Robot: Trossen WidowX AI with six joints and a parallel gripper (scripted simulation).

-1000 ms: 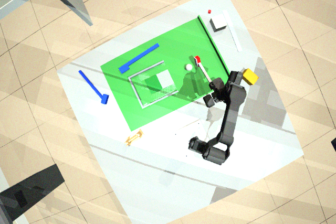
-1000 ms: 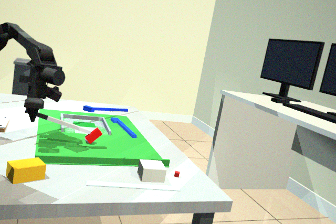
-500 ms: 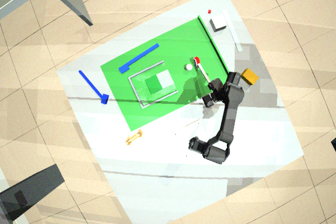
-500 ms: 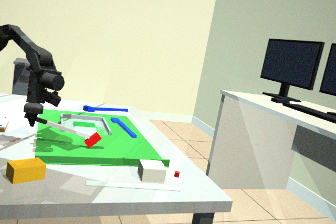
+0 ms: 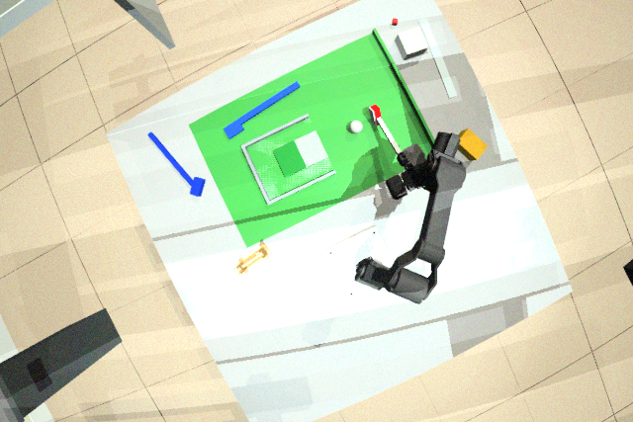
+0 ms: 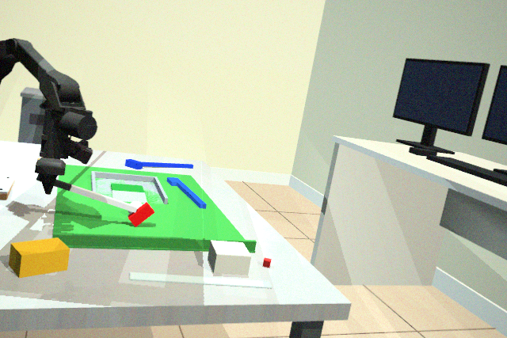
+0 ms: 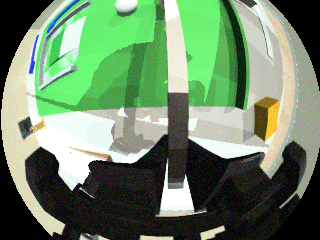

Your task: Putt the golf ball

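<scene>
The red putter lies 12 cm ahead of my gripper tip, 1 cm to the right of it and 1 cm below it. From my gripper tip the other things lie so: white strip 35 cm to the right, 28 cm ahead, 7 cm below; then white golf ball 23 cm ahead, 5 cm below, 4 cm to the left; then yellow block 25 cm to the right, 5 cm below, 3 cm behind.
</scene>
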